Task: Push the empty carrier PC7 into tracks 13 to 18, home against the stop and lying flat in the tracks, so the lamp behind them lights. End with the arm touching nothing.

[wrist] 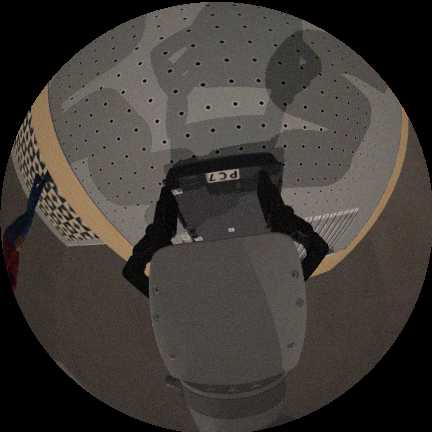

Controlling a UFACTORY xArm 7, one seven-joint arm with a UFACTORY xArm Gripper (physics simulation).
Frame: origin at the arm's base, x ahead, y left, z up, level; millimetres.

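Seen in the pictures: gripper, fingertip midpoint: (214, 187).
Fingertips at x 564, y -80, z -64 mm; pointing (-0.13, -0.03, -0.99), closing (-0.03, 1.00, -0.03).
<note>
Offsets run from my fingertips to a thing's middle. "spot": to the spot under its first point. Level surfaces: height alone.
The dark carrier PC7 {144 mm ahead, 18 mm left, 15 mm down} (220, 207) lies in the middle of the wrist view, its white label upside down on the raised black edge. Its near part is hidden under the gripper body. My gripper (214, 187) is open, with nothing held. Its two black fingers stand over the left and right sides of the carrier; whether they touch it I cannot tell. Thin metal tracks {spot: 159 mm ahead, 281 mm left, 29 mm down} (336, 227) with small white number tags show right of the carrier. The numbers are too small to read. The stop and the lamp do not show, and whether the carrier lies flat I cannot tell.
A grey perforated board {29 mm down} (235, 115) with wooden edging (75, 185) spreads beyond the carrier, crossed by shadows of the arm. A black-and-cream patterned panel (65, 212) stands outside the left edge. A blue and red object (22, 227) shows at the far left.
</note>
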